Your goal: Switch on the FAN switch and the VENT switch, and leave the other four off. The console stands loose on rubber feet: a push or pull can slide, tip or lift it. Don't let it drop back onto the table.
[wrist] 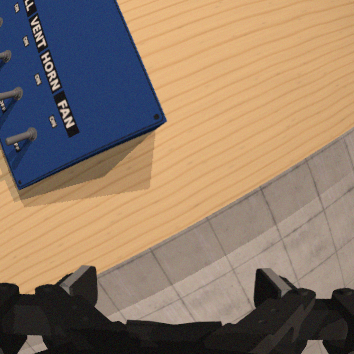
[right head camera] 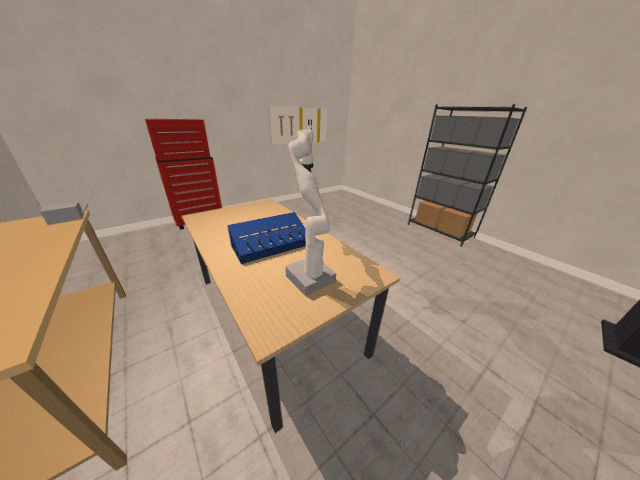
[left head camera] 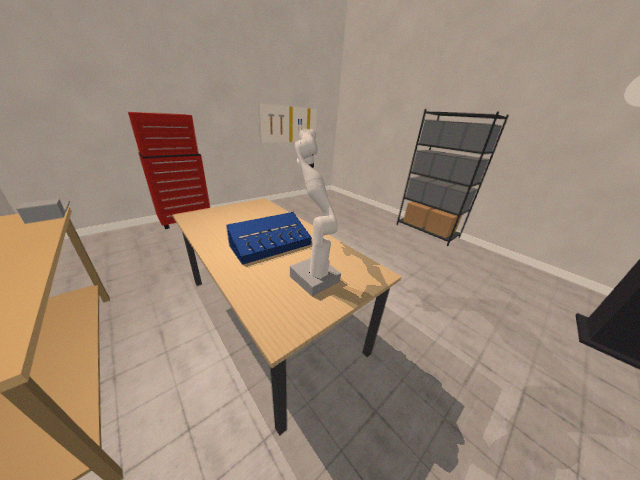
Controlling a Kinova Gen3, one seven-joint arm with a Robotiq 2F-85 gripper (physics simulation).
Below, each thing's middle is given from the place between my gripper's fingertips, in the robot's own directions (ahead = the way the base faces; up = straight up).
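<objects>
There is the blue console (left head camera: 239, 233), and my hand is well above it. My hand is also a long way to the right of the console, and barely short of it.
</objects>
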